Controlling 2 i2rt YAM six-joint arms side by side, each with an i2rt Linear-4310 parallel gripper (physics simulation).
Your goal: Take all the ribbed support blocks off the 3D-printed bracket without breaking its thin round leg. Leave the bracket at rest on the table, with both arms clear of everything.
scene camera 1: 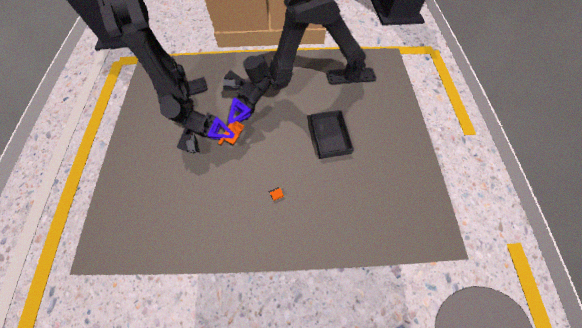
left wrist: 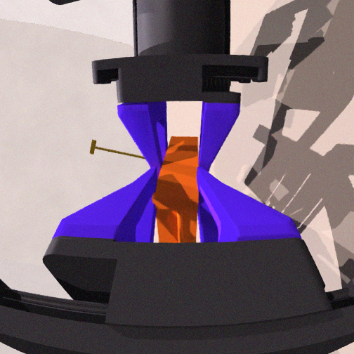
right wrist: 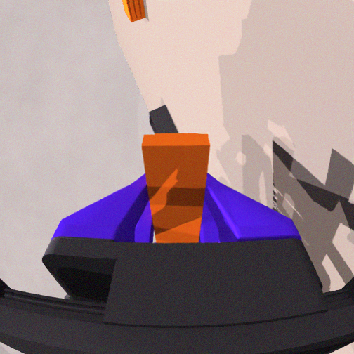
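The orange bracket [scene camera 1: 232,139] [left wrist: 184,145] [right wrist: 176,162] is held above the dark mat. My right gripper [scene camera 1: 232,134] [left wrist: 181,192] [right wrist: 176,176] is shut on it from the left of the picture. My left gripper [scene camera 1: 232,121] [left wrist: 176,175] is shut on an orange part at the bracket's upper side, where ribs show in scene camera 1. It looks like a ribbed support block against the bracket, but fingers hide much of it. The thin round leg cannot be made out clearly. A loose ribbed block [scene camera 1: 276,194] [right wrist: 134,10] lies on the mat.
A black open tray [scene camera 1: 314,140] stands on the mat [scene camera 1: 350,215] to the right of the grippers. Cardboard boxes [scene camera 1: 242,39] stand beyond the mat's far edge. Yellow tape [scene camera 1: 62,217] runs along the left side. The two wrists and fingers are very close together.
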